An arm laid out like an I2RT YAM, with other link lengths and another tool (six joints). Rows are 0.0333 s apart.
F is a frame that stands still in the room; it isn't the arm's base.
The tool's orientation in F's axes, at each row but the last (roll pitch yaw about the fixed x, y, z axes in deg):
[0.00, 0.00, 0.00]
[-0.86, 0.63, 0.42]
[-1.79, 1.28, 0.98]
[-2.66, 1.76, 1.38]
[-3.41, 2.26, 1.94]
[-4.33, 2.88, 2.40]
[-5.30, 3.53, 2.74]
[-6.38, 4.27, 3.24]
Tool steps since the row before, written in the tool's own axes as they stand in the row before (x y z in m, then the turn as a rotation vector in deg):
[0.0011, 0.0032, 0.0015, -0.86, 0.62, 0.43]
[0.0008, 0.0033, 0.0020, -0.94, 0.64, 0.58]
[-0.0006, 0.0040, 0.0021, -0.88, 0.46, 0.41]
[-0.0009, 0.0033, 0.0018, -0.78, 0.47, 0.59]
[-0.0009, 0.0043, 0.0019, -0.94, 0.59, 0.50]
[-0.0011, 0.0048, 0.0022, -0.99, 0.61, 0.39]
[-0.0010, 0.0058, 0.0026, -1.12, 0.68, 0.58]
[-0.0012, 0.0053, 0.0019, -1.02, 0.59, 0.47]
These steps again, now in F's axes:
[0.0011, 0.0032, 0.0015, -0.86, 0.62, 0.43]
[0.0008, 0.0033, 0.0019, -0.94, 0.64, 0.58]
[-0.0006, 0.0041, 0.0020, -0.88, 0.46, 0.41]
[-0.0009, 0.0034, 0.0017, -0.77, 0.48, 0.59]
[-0.0010, 0.0044, 0.0017, -0.94, 0.59, 0.50]
[-0.0012, 0.0049, 0.0019, -1.00, 0.60, 0.39]
[-0.0012, 0.0060, 0.0021, -1.12, 0.68, 0.58]
[-0.0014, 0.0054, 0.0014, -1.02, 0.58, 0.48]

